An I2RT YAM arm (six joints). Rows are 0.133 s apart.
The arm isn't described. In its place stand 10 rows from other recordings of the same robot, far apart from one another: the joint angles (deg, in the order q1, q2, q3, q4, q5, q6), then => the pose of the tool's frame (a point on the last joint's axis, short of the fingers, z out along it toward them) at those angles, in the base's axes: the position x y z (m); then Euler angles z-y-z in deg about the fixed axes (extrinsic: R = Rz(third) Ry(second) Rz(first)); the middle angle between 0 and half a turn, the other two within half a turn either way.
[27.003 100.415 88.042 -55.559 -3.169 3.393] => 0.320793 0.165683 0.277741 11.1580 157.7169 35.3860
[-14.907 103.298 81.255 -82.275 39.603 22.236] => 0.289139 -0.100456 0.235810 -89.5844 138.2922 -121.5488
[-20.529 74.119 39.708 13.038 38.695 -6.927] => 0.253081 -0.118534 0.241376 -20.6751 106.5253 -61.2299
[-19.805 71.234 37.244 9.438 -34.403 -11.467] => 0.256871 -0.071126 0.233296 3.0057 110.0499 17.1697
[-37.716 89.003 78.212 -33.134 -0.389 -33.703] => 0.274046 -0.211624 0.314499 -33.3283 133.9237 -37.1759
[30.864 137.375 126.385 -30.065 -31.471 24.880] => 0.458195 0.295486 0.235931 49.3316 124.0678 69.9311
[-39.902 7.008 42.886 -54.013 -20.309 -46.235] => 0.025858 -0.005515 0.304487 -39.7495 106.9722 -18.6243
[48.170 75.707 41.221 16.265 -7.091 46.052] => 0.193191 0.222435 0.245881 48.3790 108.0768 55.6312
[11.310 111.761 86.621 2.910 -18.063 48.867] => 0.453790 0.102016 0.268120 56.0892 111.0806 30.7185
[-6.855 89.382 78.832 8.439 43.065 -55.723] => 0.363397 -0.068170 0.387930 -57.1648 91.5421 -49.9394
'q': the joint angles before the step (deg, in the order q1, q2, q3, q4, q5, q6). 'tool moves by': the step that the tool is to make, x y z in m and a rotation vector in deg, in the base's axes. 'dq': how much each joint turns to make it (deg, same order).
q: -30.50 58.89 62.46 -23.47 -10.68 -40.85
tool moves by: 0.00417 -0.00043 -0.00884 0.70 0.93 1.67
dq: 0.22 0.61 -1.32 0.70 -1.40 -0.39
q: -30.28 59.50 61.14 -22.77 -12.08 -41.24
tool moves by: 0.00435 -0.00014 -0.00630 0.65 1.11 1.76
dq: 0.31 0.87 -0.51 -0.02 -1.35 -0.55
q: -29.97 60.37 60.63 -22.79 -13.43 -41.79
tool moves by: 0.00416 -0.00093 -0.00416 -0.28 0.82 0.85
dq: 0.26 0.89 -0.24 0.35 -0.29 -0.85
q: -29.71 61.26 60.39 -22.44 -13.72 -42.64
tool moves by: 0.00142 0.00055 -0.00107 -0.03 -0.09 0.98
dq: 0.17 0.18 -0.18 0.38 -0.75 -0.31
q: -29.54 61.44 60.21 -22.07 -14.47 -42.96
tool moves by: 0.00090 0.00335 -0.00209 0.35 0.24 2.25
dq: 0.57 -0.09 -0.35 -0.26 -1.61 -0.52
